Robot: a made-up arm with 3 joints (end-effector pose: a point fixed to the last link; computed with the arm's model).
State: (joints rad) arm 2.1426 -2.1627 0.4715
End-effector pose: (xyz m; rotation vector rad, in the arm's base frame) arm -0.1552 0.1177 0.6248 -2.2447 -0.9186 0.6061
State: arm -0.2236 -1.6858 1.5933
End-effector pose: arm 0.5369 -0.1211 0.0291 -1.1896 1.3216 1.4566
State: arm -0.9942 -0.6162 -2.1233
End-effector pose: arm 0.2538 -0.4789 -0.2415 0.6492 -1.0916 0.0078
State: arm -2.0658 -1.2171 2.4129
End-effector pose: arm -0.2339 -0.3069 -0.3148 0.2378 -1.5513 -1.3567
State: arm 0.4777 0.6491 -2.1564
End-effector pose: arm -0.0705 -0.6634 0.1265 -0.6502 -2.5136 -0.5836
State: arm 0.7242 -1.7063 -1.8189
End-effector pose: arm 0.4262 0.0545 0.5001 1.0996 -1.7624 1.8042
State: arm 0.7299 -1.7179 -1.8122
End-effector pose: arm 0.4227 0.0598 0.5003 1.0945 -1.7513 1.8211
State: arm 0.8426 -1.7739 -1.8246
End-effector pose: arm 0.3736 0.0848 0.5360 1.0509 -1.7658 1.9656
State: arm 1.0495 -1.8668 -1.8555
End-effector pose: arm 0.2767 0.1242 0.5836 0.9482 -1.7778 2.2240
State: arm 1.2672 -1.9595 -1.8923
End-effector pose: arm 0.1708 0.1609 0.6063 -0.7996 1.7450 -2.4744
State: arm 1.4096 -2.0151 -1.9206
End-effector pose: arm 0.1028 0.1814 0.6075 -0.6507 1.6185 -2.4909
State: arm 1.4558 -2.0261 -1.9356
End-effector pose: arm 0.0812 0.1853 0.6081 -0.6081 1.5840 -2.4858
